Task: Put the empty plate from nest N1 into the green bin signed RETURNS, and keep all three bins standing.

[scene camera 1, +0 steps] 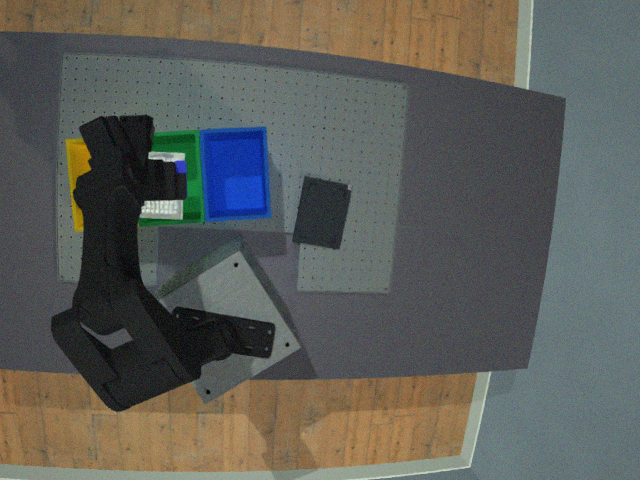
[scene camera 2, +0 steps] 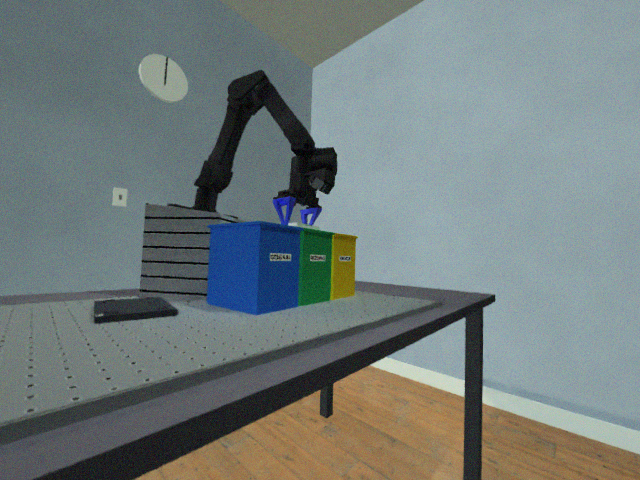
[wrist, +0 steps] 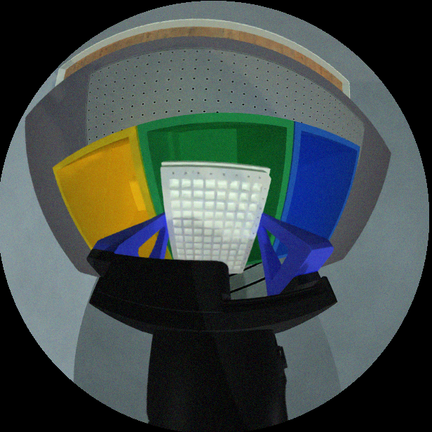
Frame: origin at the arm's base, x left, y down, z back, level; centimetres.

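Seen in the pictures: arm's base, origin of its link: (scene camera 1: 222, 332) (scene camera 2: 203, 214).
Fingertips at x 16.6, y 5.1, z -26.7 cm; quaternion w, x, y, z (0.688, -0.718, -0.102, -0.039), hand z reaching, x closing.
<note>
Pixels of each thing's middle, then the offset from my fingertips to it. Level surfaces: height alone.
- white well plate, middle of its body: (scene camera 1: 161, 185) (scene camera 2: 293, 228) dx -0.2, dy -0.6, dz +1.3 cm
- green bin, middle of its body: (scene camera 1: 175, 178) (scene camera 2: 292, 265) dx -1.1, dy +9.4, dz -0.3 cm
- blue bin, middle of its body: (scene camera 1: 236, 174) (scene camera 2: 253, 265) dx -13.8, dy +9.4, dz -3.5 cm
- yellow bin, middle of its body: (scene camera 1: 115, 182) (scene camera 2: 321, 264) dx +11.7, dy +9.4, dz +3.0 cm
- grey perforated board, height of its surface: dy +18.3 cm
- flat dark box, middle of its body: (scene camera 2: 133, 307) (scene camera 1: 322, 213) dx -35.9, dy +17.6, dz +1.7 cm
My gripper (scene camera 1: 164, 180) (scene camera 2: 297, 223) (wrist: 212, 216), with blue fingers, is shut on a white well plate (scene camera 1: 165, 209) (scene camera 2: 296, 225) (wrist: 215, 200), one finger at each side. The plate is over the mouth of the green bin (scene camera 1: 193, 175) (scene camera 2: 315, 281) (wrist: 215, 120), about level with its rim in scene camera 2, where its lower part is hidden. The blue bin (scene camera 1: 236, 134) (scene camera 2: 279, 284) (wrist: 325, 185) and the yellow bin (scene camera 1: 76, 165) (scene camera 2: 343, 279) (wrist: 100, 190) stand upright on either side of the green one. Their label text is too blurred to read surely.
The bins stand side by side on a grey perforated board (scene camera 1: 336, 129) (scene camera 2: 206, 351) (wrist: 200, 80). A flat dark box (scene camera 1: 321, 212) (scene camera 2: 135, 308) lies on the board beyond the blue bin. The arm's grey pedestal (scene camera 1: 227, 284) (scene camera 2: 173, 248) stands close to the bins.
</note>
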